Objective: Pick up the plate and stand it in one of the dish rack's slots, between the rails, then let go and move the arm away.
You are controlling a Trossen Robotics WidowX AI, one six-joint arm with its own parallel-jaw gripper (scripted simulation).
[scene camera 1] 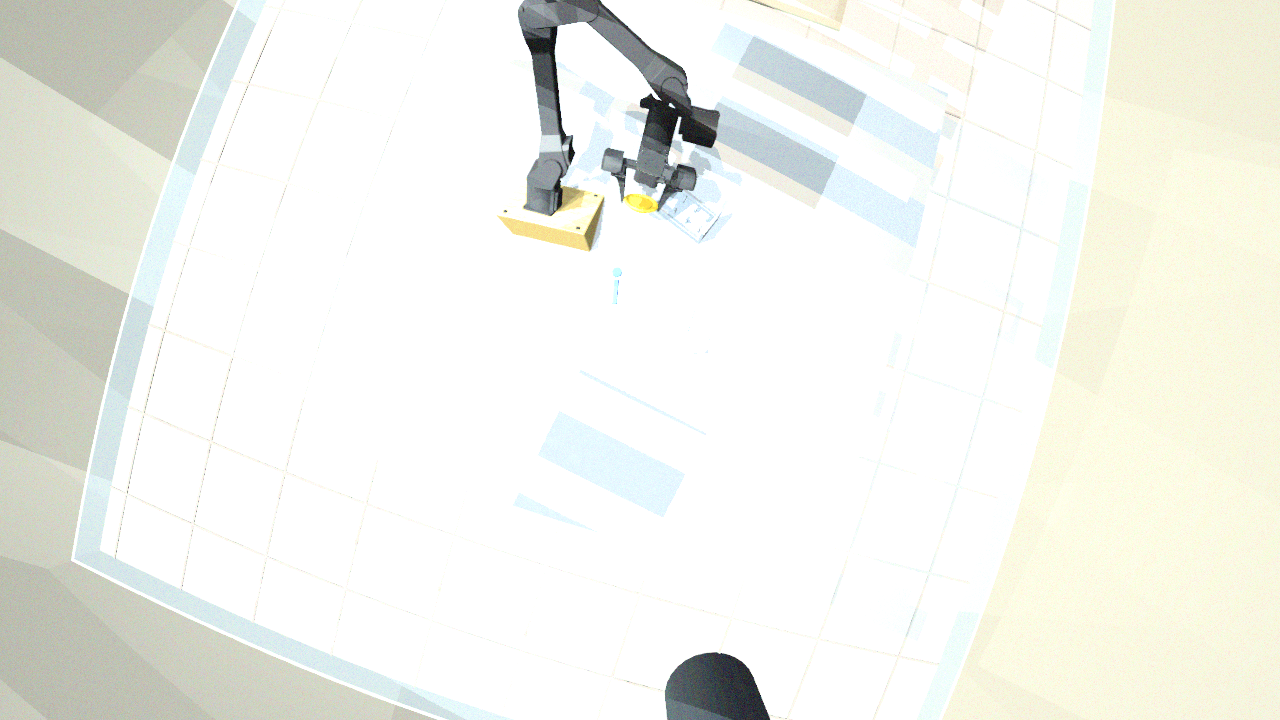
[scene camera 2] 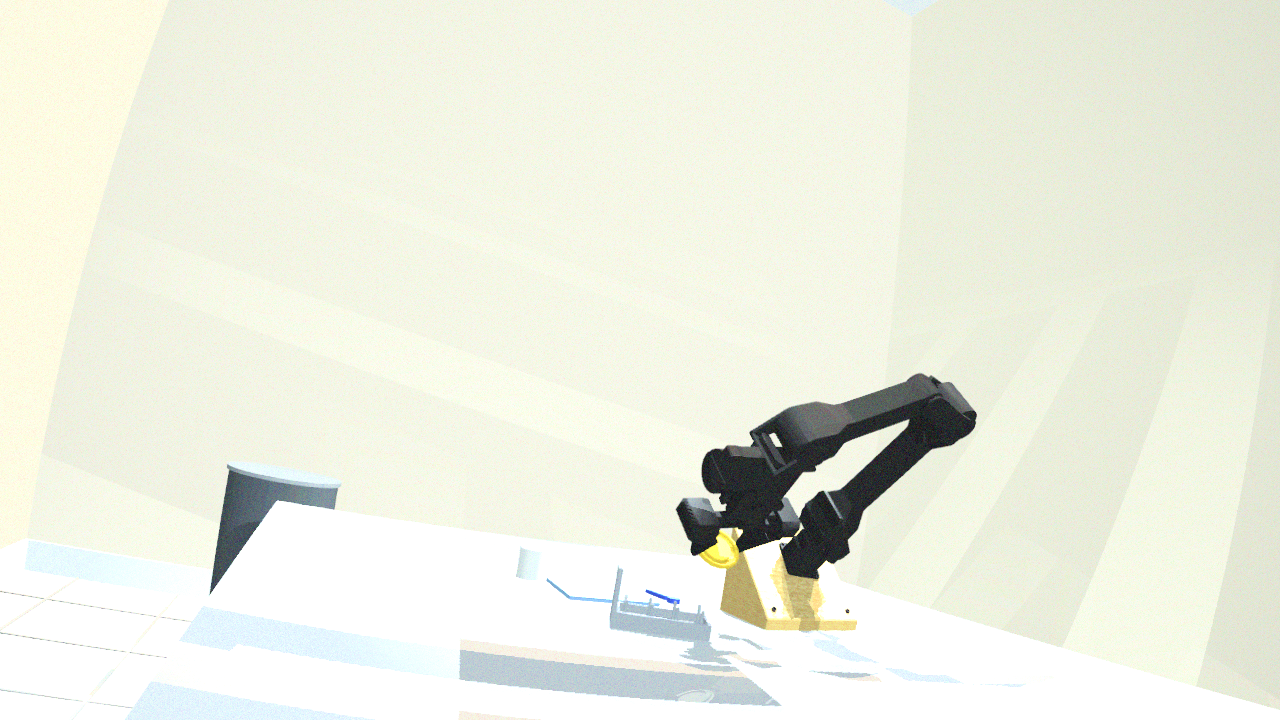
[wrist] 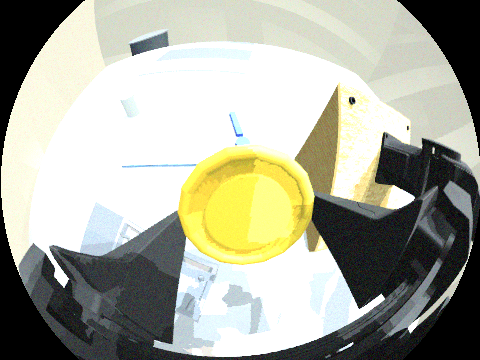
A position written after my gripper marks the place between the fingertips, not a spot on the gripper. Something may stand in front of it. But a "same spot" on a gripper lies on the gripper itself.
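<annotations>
My gripper is visible in scene camera 1 [639, 206], and a pale grey dish rack shows there too. The pale grey dish rack is also visible in scene camera 2 [640, 618], where my gripper shows as well. In the wrist view I see both my gripper and the pale grey dish rack. For my gripper, [scene camera 2: 749, 538] and [wrist: 342, 242] are the same spot. For the pale grey dish rack, [wrist: 104, 230] and [scene camera 1: 707, 231] are likewise the same spot.
</annotations>
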